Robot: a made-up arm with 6 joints. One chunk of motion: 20 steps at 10 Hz.
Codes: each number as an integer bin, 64 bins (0 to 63) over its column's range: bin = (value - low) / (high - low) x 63, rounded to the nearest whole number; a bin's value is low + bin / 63 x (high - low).
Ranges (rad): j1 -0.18..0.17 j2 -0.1..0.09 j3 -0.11..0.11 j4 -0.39..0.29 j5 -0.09..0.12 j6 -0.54..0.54
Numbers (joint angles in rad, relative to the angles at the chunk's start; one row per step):
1: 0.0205 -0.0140 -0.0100 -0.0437 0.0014 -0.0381
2: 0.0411 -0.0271 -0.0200 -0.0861 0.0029 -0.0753
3: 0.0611 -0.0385 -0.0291 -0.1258 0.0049 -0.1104
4: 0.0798 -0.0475 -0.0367 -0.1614 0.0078 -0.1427
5: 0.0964 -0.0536 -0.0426 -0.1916 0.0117 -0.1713
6: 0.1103 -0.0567 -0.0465 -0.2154 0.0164 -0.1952
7: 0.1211 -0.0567 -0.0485 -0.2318 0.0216 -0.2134
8: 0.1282 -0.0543 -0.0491 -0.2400 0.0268 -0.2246
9: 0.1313 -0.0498 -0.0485 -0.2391 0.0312 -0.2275
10: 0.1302 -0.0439 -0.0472 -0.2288 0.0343 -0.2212
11: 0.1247 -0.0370 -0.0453 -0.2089 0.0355 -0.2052
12: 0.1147 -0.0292 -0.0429 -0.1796 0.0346 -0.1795
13: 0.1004 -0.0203 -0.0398 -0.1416 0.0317 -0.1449
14: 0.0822 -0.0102 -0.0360 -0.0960 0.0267 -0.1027
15: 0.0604 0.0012 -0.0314 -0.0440 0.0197 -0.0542
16: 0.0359 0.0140 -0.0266 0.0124 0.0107 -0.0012
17: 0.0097 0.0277 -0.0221 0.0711 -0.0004 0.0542
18: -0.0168 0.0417 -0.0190 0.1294 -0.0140 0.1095
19: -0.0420 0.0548 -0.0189 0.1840 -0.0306 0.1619
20: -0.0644 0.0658 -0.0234 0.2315 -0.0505 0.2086
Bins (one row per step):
1: 36 29 29 32 27 29
2: 40 24 26 28 28 27
3: 43 20 23 24 28 25
4: 47 17 21 21 29 23
5: 50 15 19 18 31 22
6: 52 14 18 16 32 20
7: 54 14 18 15 33 19
8: 55 15 17 14 35 18
9: 56 17 18 14 36 18
10: 56 19 18 15 37 19
11: 55 21 19 17 38 20
12: 53 23 19 19 37 21
13: 50 26 20 23 37 23
14: 47 30 21 27 35 26
15: 43 34 23 32 33 28
16: 39 38 24 37 30 31
17: 34 42 25 43 27 35
18: 29 47 26 48 23 38
19: 25 51 26 53 18 41
20: 21 55 25 58 12 44

